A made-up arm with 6 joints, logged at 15 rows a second.
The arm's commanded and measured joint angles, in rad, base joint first. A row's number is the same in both.
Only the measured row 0 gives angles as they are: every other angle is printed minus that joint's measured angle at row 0.
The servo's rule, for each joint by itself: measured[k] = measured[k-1] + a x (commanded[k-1-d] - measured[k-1]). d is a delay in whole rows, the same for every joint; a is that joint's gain. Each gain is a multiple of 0.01, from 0.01 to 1. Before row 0 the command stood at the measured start. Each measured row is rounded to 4 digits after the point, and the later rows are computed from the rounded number. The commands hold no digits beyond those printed.
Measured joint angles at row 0:
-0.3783, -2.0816, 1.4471, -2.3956, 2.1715, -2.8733
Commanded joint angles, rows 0 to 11:
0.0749, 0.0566, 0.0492, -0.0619, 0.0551, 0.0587
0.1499, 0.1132, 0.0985, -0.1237, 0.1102, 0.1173
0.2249, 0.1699, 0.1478, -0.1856, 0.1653, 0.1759
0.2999, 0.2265, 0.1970, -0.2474, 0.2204, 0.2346
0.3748, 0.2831, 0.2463, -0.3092, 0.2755, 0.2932
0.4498, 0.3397, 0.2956, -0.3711, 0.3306, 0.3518
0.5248, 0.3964, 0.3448, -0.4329, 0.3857, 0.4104
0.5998, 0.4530, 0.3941, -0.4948, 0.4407, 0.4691
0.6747, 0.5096, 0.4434, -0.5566, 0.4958, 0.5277
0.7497, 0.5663, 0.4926, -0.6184, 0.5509, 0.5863
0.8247, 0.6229, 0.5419, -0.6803, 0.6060, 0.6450
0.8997, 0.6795, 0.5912, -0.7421, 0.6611, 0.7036
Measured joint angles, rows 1 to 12:
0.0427, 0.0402, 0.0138, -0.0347, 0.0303, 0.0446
0.1038, 0.0920, 0.0375, -0.0845, 0.0742, 0.0999
0.1728, 0.1473, 0.0684, -0.1411, 0.1243, 0.1577
0.2452, 0.2035, 0.1044, -0.2006, 0.1772, 0.2161
0.3191, 0.2600, 0.1441, -0.2614, 0.2313, 0.2747
0.3936, 0.3166, 0.1865, -0.3228, 0.2859, 0.3333
0.4684, 0.3733, 0.2308, -0.3845, 0.3408, 0.3919
0.5433, 0.4299, 0.2765, -0.4463, 0.3957, 0.4506
0.6182, 0.4865, 0.3232, -0.5081, 0.4508, 0.5092
0.6932, 0.5432, 0.3706, -0.5699, 0.5059, 0.5678
0.7682, 0.5998, 0.4186, -0.6317, 0.5610, 0.6265
0.8432, 0.6564, 0.4669, -0.6935, 0.6161, 0.6851
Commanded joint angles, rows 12 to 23:
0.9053, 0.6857, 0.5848, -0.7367, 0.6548, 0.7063
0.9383, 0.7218, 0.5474, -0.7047, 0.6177, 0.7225
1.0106, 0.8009, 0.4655, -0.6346, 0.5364, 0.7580
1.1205, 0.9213, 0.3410, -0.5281, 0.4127, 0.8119
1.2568, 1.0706, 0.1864, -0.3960, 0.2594, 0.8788
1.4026, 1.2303, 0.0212, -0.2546, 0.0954, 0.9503
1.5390, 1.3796, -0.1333, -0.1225, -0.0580, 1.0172
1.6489, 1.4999, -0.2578, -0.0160, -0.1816, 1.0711
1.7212, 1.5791, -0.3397, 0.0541, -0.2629, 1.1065
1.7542, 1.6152, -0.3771, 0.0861, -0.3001, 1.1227
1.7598, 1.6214, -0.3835, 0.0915, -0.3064, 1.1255
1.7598, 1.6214, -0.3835, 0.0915, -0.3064, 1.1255
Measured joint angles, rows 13 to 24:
0.8786, 0.6772, 0.4999, -0.7177, 0.6374, 0.7012
0.9126, 0.7089, 0.5132, -0.7104, 0.6266, 0.7174
0.9685, 0.7742, 0.4998, -0.6680, 0.5770, 0.7483
1.0551, 0.8786, 0.4553, -0.5897, 0.4866, 0.7966
1.1701, 1.0149, 0.3800, -0.4812, 0.3616, 0.8591
1.3026, 1.1678, 0.2795, -0.3543, 0.2152, 0.9284
1.4373, 1.3182, 0.1639, -0.2245, 0.0649, 0.9959
1.5579, 1.4472, 0.0458, -0.1077, -0.0707, 1.0531
1.6510, 1.5408, -0.0621, -0.0171, -0.1764, 1.0937
1.7098, 1.5936, -0.1503, 0.0407, -0.2444, 1.1157
1.7383, 1.6133, -0.2156, 0.0691, -0.2785, 1.1231
1.7506, 1.6191, -0.2626, 0.0816, -0.2938, 1.1249

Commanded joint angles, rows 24 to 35:
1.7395, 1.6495, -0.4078, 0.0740, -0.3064, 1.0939
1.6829, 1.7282, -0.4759, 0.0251, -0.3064, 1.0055
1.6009, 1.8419, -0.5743, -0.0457, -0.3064, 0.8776
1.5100, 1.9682, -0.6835, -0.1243, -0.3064, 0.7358
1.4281, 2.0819, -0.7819, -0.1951, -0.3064, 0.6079
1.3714, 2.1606, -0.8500, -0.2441, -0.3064, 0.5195
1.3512, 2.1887, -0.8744, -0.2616, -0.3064, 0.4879
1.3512, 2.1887, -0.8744, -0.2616, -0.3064, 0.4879
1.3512, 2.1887, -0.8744, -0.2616, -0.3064, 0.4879
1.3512, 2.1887, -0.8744, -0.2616, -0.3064, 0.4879
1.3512, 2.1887, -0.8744, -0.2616, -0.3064, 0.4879
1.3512, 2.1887, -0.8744, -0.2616, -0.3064, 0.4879
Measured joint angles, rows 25 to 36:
1.7443, 1.6407, -0.3033, 0.0773, -0.3007, 1.1013
1.7093, 1.7028, -0.3516, 0.0481, -0.3038, 1.0285
1.6475, 1.8016, -0.4140, -0.0044, -0.3052, 0.9138
1.5691, 1.9199, -0.4895, -0.0715, -0.3059, 0.7785
1.4887, 2.0349, -0.5714, -0.1407, -0.3062, 0.6488
1.4218, 2.1241, -0.6494, -0.1986, -0.3063, 0.5505
1.3816, 2.1700, -0.7124, -0.2339, -0.3064, 0.5029
1.3643, 2.1833, -0.7578, -0.2494, -0.3064, 0.4915
1.3568, 2.1871, -0.7904, -0.2562, -0.3064, 0.4888
1.3536, 2.1882, -0.8139, -0.2592, -0.3064, 0.4881
1.3522, 2.1886, -0.8308, -0.2605, -0.3064, 0.4879
1.3516, 2.1887, -0.8430, -0.2611, -0.3064, 0.4879

